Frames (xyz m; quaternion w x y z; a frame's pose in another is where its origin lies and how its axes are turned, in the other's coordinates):
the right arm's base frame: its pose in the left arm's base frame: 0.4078 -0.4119 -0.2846 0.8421 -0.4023 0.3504 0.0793
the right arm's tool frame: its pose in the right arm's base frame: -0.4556 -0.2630 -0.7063 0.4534 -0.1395 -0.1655 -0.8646
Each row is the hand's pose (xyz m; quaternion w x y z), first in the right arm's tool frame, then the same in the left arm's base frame.
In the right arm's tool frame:
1: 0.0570 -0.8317 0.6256 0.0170 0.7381 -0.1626 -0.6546
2: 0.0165 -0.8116 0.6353 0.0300 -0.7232 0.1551 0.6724
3: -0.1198 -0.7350 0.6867 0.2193 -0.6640 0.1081 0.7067
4: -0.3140 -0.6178 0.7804 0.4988 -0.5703 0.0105 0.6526
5: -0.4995 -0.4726 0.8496 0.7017 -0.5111 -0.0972 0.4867
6: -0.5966 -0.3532 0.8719 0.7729 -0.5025 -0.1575 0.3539
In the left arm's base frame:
1: -0.7200 -0.1651 0.0933 0.0103 0.4522 -0.8910 0.0405
2: -0.7021 -0.1585 0.0512 0.0275 -0.4835 0.8735 -0.0501
3: -0.6265 -0.1220 -0.0904 0.1518 -0.6071 0.7741 -0.0960
4: -0.5038 -0.0541 -0.2918 0.2692 -0.7675 0.5492 -0.1922
5: -0.3635 -0.0199 -0.4903 0.2636 -0.8662 0.2996 -0.3007
6: -0.2553 -0.0306 -0.6015 0.2038 -0.8940 0.1649 -0.3633

